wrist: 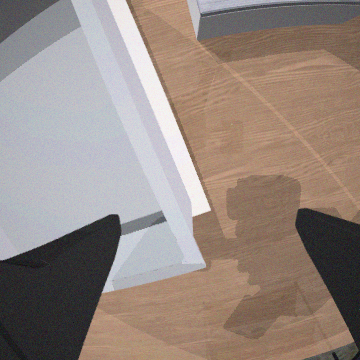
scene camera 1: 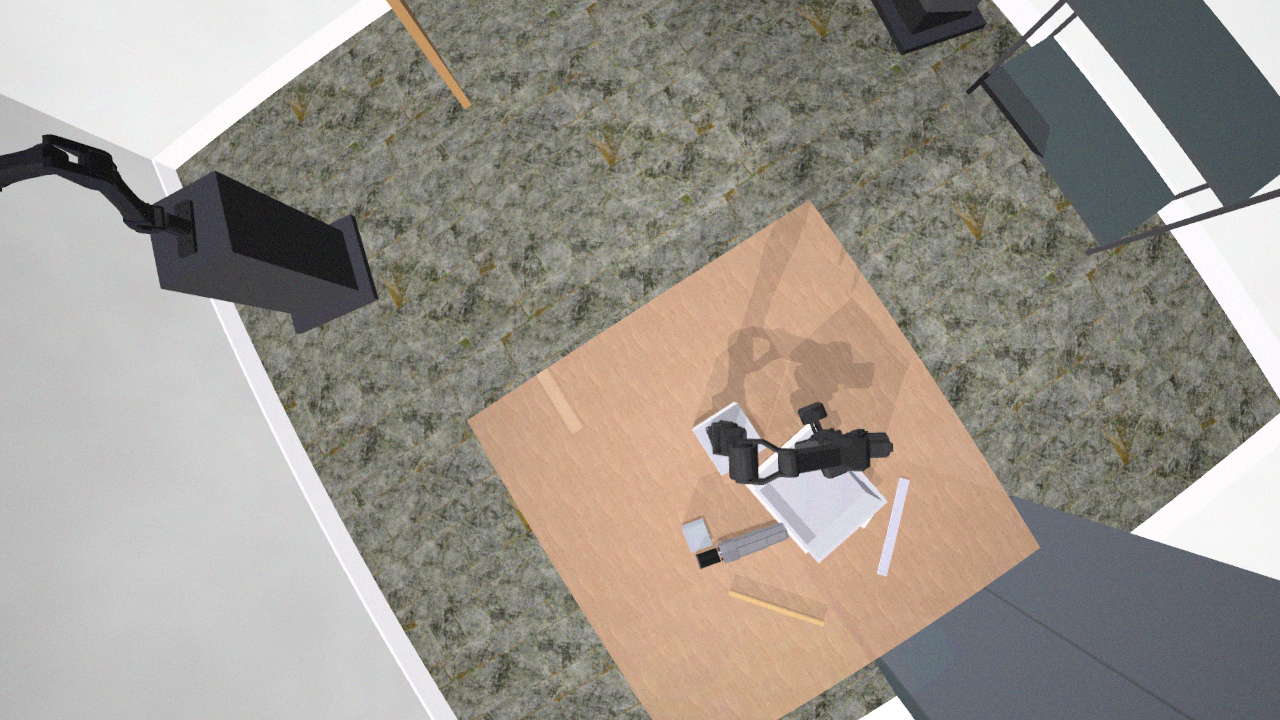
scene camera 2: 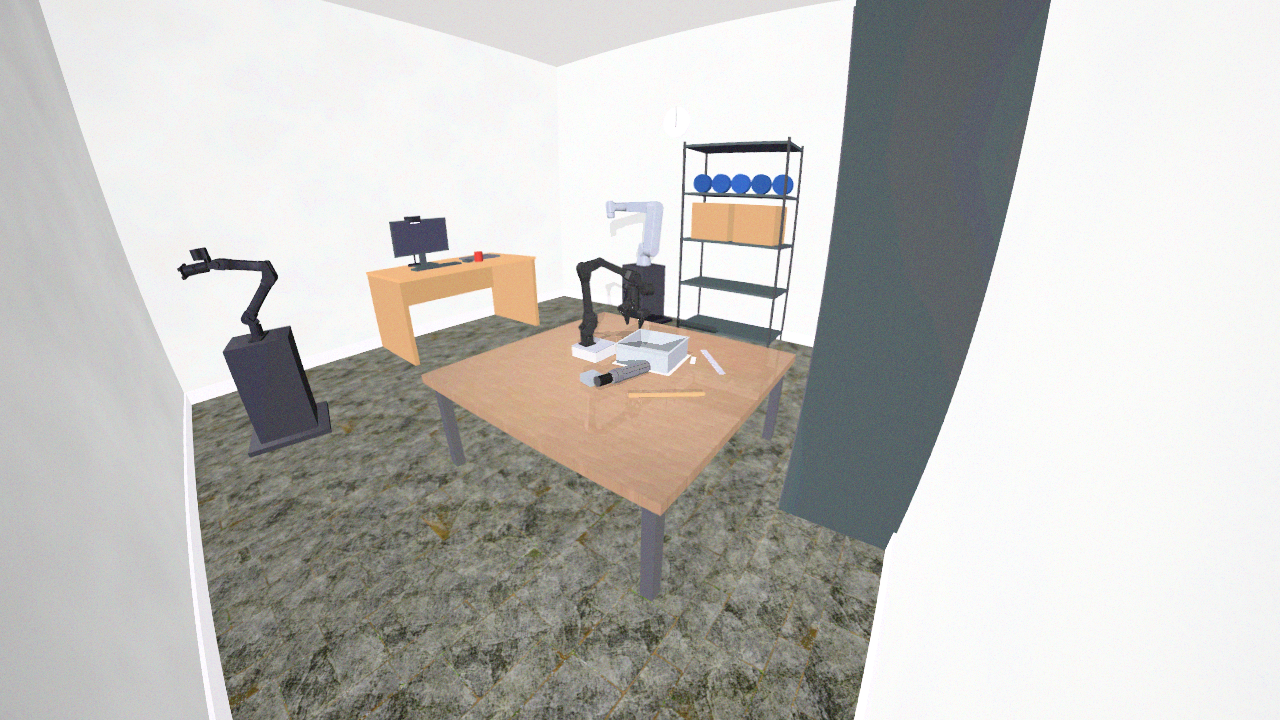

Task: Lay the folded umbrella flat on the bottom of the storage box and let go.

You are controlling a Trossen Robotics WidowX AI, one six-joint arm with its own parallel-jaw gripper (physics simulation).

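Places are measured from the arm's base along level axes (x ahead, y up, z right), in metres.
Pixels of known places: gripper, between the fingertips: (wrist: 209,221) (scene camera 1: 811,435) (scene camera 2: 633,326); arm's base, origin of its link: (scene camera 1: 719,434) (scene camera 2: 587,343).
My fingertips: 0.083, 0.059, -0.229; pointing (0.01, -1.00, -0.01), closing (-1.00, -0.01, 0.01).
Observation:
Ahead of a thing's pixels: the offset from my fingertips to its top centre, as dx, dy, dz. Level surfaces: height alone.
The folded umbrella @[+0.253, -0.057, +0.283] (scene camera 1: 754,541) (scene camera 2: 626,373), grey with a black handle, lies on the table beside the storage box @[+0.171, -0.019, +0.029] (scene camera 1: 816,503) (scene camera 2: 646,358) (wrist: 134,145). Its far end is close to the box wall. The box is pale and open-topped. The umbrella does not show in the wrist view. My gripper (scene camera 2: 634,323) (wrist: 209,221) is open and empty, pointing down above the far corner of the box. In the wrist view the left finger overlaps the box corner and the right finger is over the table. In scene camera 1 the arm hides the fingertips.
The arm's white base plate (scene camera 1: 704,428) (scene camera 2: 590,354) stands beside the box. A small pale block @[+0.181, -0.080, +0.396] (scene camera 1: 696,534) (scene camera 2: 588,377) lies by the umbrella handle. A yellow stick @[+0.478, -0.104, +0.252] (scene camera 1: 776,607) (scene camera 2: 666,394) and a white strip @[+0.379, -0.114, -0.168] (scene camera 1: 893,526) (scene camera 2: 712,361) lie on the table @[dy -0.116] (scene camera 1: 608,501) (scene camera 2: 572,420).

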